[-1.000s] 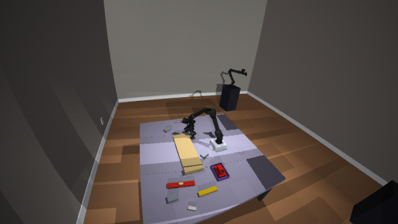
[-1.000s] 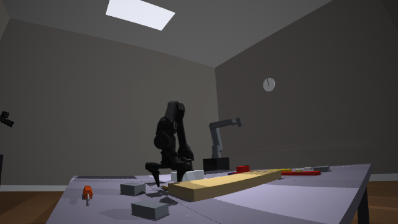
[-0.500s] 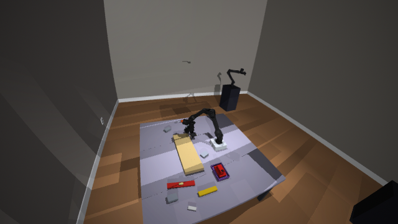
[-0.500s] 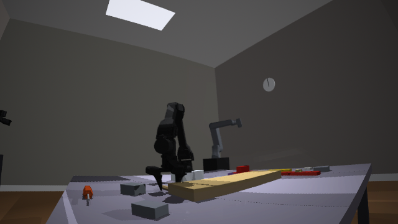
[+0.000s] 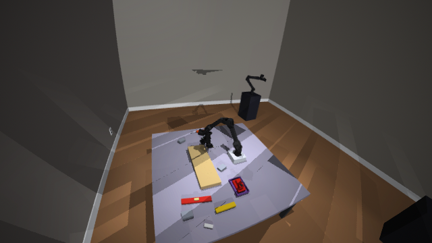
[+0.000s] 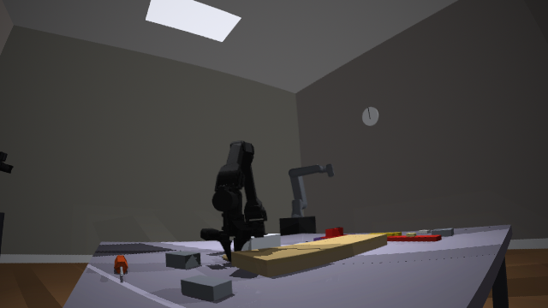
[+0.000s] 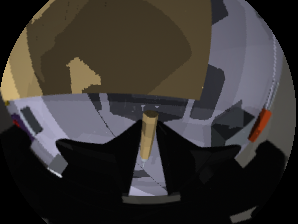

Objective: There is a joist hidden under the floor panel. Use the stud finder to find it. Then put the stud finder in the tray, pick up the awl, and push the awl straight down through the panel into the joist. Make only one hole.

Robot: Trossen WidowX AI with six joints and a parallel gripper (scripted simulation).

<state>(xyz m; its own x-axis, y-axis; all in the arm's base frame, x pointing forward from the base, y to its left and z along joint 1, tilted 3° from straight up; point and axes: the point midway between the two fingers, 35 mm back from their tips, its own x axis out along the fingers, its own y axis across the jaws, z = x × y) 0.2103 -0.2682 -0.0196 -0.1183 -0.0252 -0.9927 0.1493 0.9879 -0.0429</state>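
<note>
The awl lies 6 cm behind my gripper tip and 1 cm to the left of it. Also, from my gripper tip: orange-handled tool: 2 cm ahead, 33 cm to the right, 1 cm above; red stud finder: 2 cm behind, 58 cm to the left, 5 cm above; purple tray: 2 cm behind, 57 cm to the left, 1 cm above.
</note>
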